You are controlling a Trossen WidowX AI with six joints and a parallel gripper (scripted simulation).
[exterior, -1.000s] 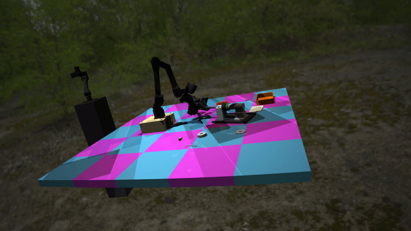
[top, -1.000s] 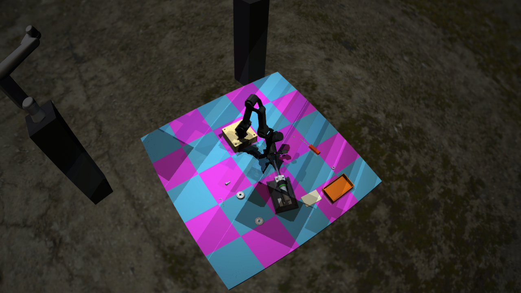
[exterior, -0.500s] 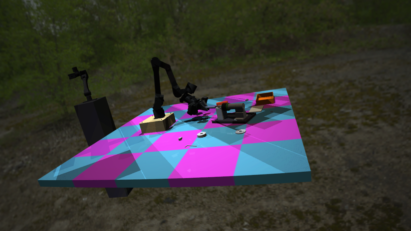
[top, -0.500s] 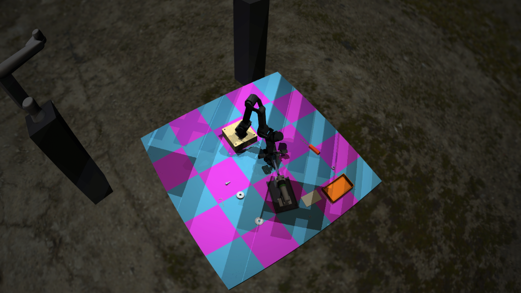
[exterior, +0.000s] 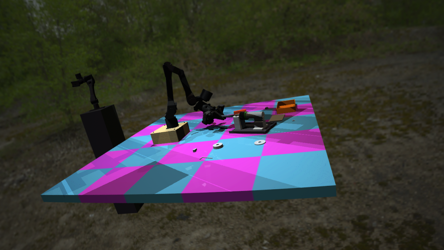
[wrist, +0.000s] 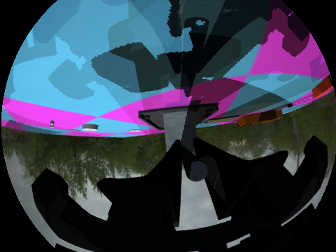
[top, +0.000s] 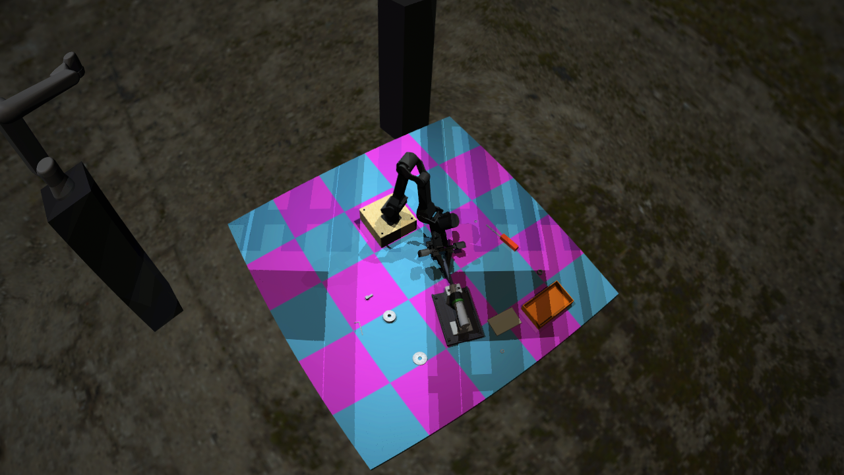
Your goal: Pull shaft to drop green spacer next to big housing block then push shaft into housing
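My gripper tip is 50 mm short of the thin shaft, 30 mm to the left of it and 20 mm below it. From my gripper tip the other things lie so: small bolt (290 mm to the right, 130 mm behind, 60 mm below); then card (310 mm ahead, 60 mm below, 40 mm to the left); then green spacer (140 mm ahead, 70 mm to the right, 20 mm above).
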